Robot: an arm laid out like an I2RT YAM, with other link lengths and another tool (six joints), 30 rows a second.
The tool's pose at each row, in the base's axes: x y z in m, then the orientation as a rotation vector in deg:
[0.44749, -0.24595, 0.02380, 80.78, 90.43, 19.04]
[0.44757, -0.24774, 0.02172, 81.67, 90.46, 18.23]
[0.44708, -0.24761, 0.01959, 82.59, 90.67, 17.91]
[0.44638, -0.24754, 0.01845, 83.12, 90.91, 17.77]
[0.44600, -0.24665, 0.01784, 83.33, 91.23, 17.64]
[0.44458, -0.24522, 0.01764, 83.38, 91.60, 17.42]
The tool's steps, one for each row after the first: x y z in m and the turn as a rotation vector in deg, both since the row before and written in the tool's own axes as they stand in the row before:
[-0.00060, -0.00200, 0.00179, 0.98, -0.25, 0.19]
[0.00103, -0.00181, 0.00067, 0.84, 0.15, 0.33]
[0.00049, -0.00125, 0.00004, 0.51, 0.20, 0.16]
[0.00101, -0.00044, -0.00030, 0.33, 0.20, -0.06]
[0.00117, -0.00068, -0.00151, 0.29, 0.15, -0.21]

